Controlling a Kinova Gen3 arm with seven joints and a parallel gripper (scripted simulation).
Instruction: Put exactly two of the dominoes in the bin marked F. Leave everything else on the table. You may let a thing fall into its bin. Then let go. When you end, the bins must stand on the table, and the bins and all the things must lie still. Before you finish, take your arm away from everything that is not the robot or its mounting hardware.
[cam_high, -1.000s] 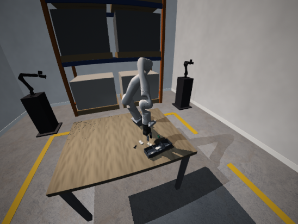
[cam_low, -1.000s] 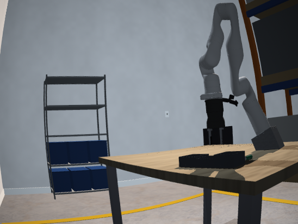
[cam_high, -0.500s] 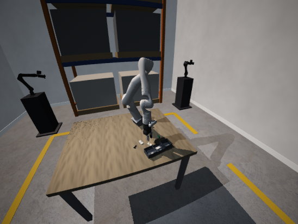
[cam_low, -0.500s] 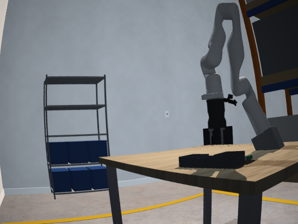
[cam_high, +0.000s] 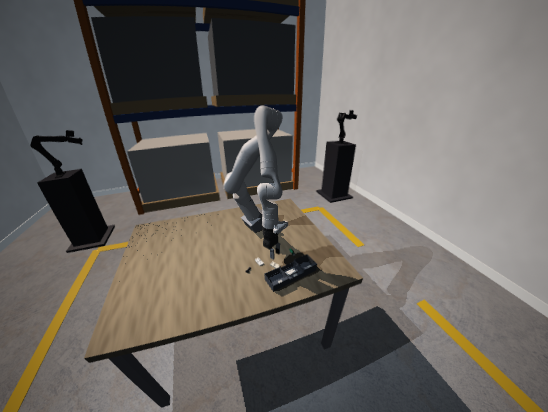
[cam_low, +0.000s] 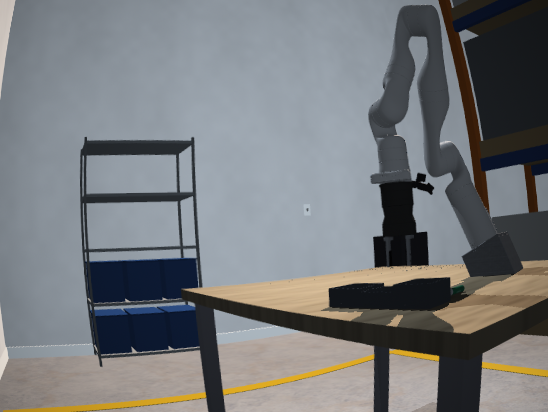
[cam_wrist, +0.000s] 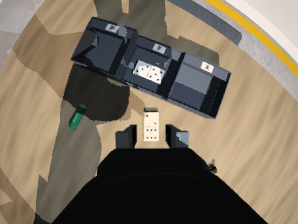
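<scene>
My hand is 60 mm past the green cylinder, 120 mm to the right of it and 80 mm above it. Also, from my hand: dark piece: 10 mm behind, 140 mm to the right, 80 mm below.
</scene>
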